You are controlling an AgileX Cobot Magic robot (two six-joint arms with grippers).
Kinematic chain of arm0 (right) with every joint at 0, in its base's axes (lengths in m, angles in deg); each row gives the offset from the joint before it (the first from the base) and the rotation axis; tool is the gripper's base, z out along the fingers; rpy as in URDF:
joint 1: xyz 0 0 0.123 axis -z
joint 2: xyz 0 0 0 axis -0.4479 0.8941 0
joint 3: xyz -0.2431 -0.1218 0.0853 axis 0.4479 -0.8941 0
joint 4: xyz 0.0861 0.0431 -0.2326 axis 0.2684 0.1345 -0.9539
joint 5: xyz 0 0 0 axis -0.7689 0.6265 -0.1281
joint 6: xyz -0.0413 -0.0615 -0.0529 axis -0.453 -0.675 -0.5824
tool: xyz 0 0 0 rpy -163.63 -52.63 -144.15
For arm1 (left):
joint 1: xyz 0 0 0.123 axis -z
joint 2: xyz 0 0 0 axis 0.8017 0.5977 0
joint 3: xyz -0.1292 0.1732 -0.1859 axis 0.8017 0.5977 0
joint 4: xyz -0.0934 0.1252 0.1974 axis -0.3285 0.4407 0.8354
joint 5: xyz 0 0 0 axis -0.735 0.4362 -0.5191
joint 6: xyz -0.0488 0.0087 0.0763 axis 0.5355 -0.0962 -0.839
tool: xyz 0 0 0 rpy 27.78 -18.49 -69.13
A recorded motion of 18 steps. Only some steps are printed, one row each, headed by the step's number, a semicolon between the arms.
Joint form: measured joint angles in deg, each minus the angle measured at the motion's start. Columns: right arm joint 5, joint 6, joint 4, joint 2, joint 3, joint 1; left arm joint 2, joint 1, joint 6, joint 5, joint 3, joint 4.
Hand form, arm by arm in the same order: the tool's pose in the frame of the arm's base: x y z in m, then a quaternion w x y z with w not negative. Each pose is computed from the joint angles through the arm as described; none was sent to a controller.
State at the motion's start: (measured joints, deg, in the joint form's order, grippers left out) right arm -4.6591 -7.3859 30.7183 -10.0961 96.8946 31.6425; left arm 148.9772 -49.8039 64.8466 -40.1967 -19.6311 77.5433
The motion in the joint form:
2: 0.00 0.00 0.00 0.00 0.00 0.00; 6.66 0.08 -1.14 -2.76 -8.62 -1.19
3: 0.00 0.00 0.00 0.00 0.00 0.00; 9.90 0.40 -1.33 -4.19 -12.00 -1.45
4: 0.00 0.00 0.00 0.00 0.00 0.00; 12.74 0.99 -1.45 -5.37 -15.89 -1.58
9: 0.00 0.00 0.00 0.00 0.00 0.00; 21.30 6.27 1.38 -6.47 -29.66 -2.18
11: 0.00 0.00 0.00 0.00 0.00 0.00; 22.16 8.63 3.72 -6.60 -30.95 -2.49
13: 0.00 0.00 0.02 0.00 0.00 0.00; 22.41 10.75 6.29 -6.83 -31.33 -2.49
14: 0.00 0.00 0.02 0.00 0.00 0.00; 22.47 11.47 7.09 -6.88 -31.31 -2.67
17: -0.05 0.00 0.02 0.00 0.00 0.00; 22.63 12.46 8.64 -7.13 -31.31 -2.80
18: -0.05 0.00 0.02 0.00 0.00 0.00; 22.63 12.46 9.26 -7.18 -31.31 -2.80
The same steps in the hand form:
2: -0.0097 0.0087 0.2729 0.49551 0.00151 0.86857 0.00725; 0.4023 -0.0172 0.3005 0.17627 -0.04895 0.98280 0.02527
3: -0.0097 0.0087 0.2729 0.49551 0.00151 0.86857 0.00725; 0.4147 -0.0206 0.2932 0.16506 -0.04584 0.98491 0.02441
4: -0.0097 0.0087 0.2729 0.49551 0.00151 0.86857 0.00725; 0.4263 -0.0259 0.2908 0.16394 -0.04086 0.98536 0.02297
9: -0.0097 0.0087 0.2729 0.49551 0.00151 0.86857 0.00725; 0.4603 -0.0725 0.2912 0.19882 -0.02284 0.97977 -0.00032
11: -0.0097 0.0087 0.2729 0.49551 0.00151 0.86857 0.00725; 0.4603 -0.0925 0.2904 0.20052 -0.02325 0.97934 -0.01165
13: -0.0097 0.0088 0.2729 0.49552 0.00149 0.86856 0.00742; 0.4572 -0.1097 0.2901 0.19906 -0.02722 0.97941 -0.01960
14: -0.0097 0.0088 0.2729 0.49552 0.00149 0.86856 0.00742; 0.4558 -0.1157 0.2895 0.19727 -0.02813 0.97967 -0.02340
17: -0.0097 0.0088 0.2730 0.49590 0.00151 0.86835 0.00739; 0.4538 -0.1238 0.2880 0.19303 -0.03314 0.98024 -0.02774
18: -0.0097 0.0088 0.2730 0.49590 0.00151 0.86835 0.00739; 0.4537 -0.1237 0.2880 0.19247 -0.03846 0.98013 -0.02865

